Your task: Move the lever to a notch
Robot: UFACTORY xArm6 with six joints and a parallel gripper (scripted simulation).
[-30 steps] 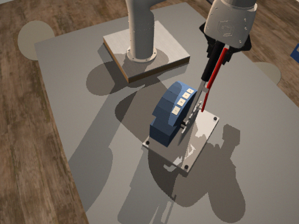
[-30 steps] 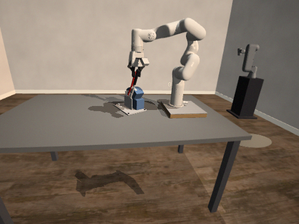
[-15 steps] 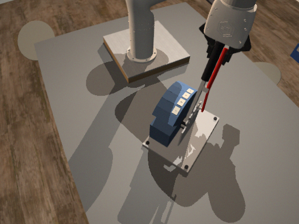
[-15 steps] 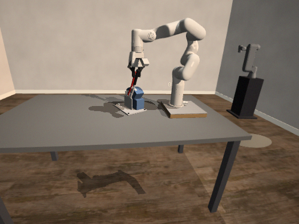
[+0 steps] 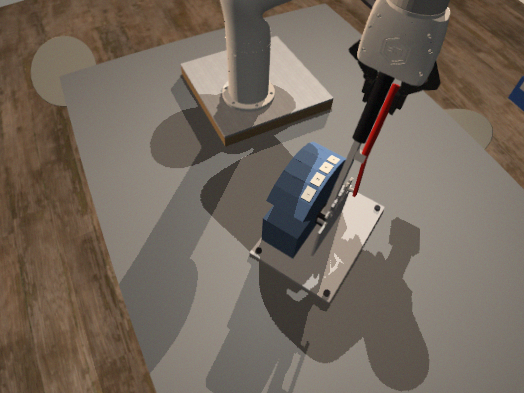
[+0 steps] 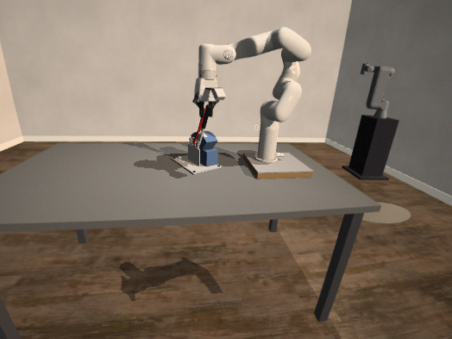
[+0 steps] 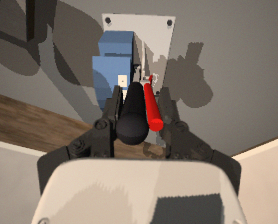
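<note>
My hand is 4 cm short of the red bar, 3 cm to the left of it and 10 cm above it.
</note>
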